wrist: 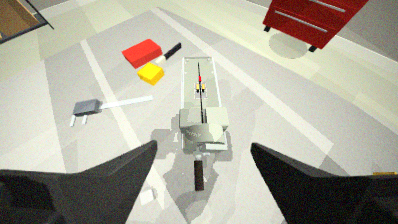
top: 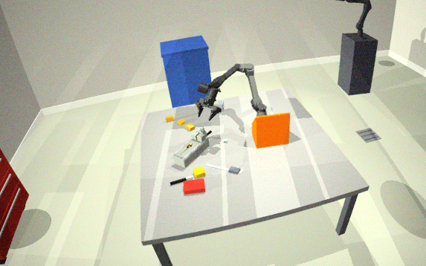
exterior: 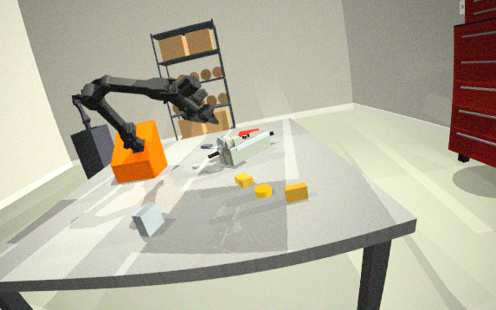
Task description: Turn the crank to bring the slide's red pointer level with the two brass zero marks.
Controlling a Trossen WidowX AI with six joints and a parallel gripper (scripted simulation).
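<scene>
My gripper tip is 20 mm past the dark brown crank handle, 20 mm to the left of it and 130 mm above it. The rest, counted from my gripper tip: yellow block: 70 mm ahead, 310 mm to the left, 180 mm below; grey cube: 150 mm behind, 410 mm to the right, 160 mm below; red pointer: 130 mm ahead, 130 mm to the left, 110 mm below.
</scene>
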